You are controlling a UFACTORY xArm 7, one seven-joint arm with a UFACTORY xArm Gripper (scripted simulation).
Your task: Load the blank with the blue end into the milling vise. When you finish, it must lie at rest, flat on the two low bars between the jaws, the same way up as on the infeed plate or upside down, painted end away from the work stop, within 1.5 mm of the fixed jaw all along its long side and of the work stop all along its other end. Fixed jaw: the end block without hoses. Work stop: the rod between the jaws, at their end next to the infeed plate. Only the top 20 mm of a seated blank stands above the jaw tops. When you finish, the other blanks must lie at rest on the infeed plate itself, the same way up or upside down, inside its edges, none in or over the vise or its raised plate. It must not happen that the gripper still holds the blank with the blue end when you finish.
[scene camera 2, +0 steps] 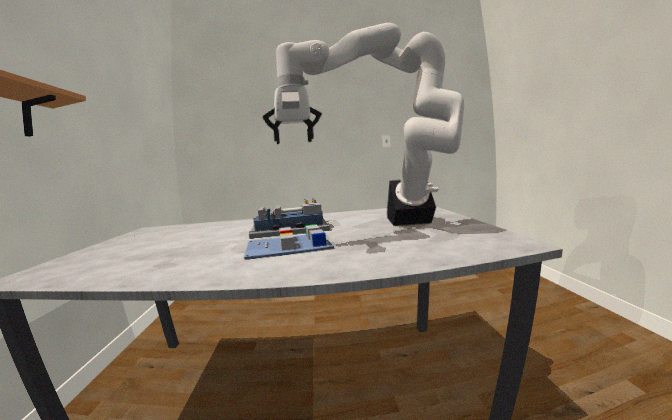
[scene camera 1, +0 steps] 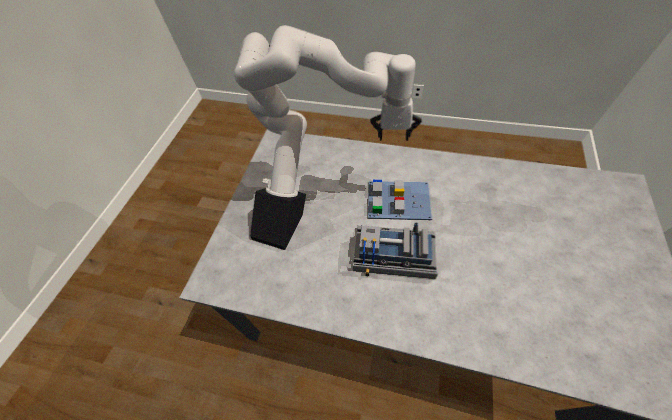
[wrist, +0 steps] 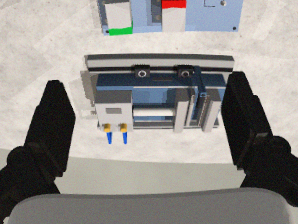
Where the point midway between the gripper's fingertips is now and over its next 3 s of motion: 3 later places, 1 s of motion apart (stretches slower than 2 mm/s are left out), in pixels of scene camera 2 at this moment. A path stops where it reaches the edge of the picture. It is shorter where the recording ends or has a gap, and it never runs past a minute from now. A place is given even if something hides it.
The gripper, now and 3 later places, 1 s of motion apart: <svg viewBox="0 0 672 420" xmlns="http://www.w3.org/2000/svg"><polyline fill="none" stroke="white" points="294,142 295,141 292,144 297,160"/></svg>
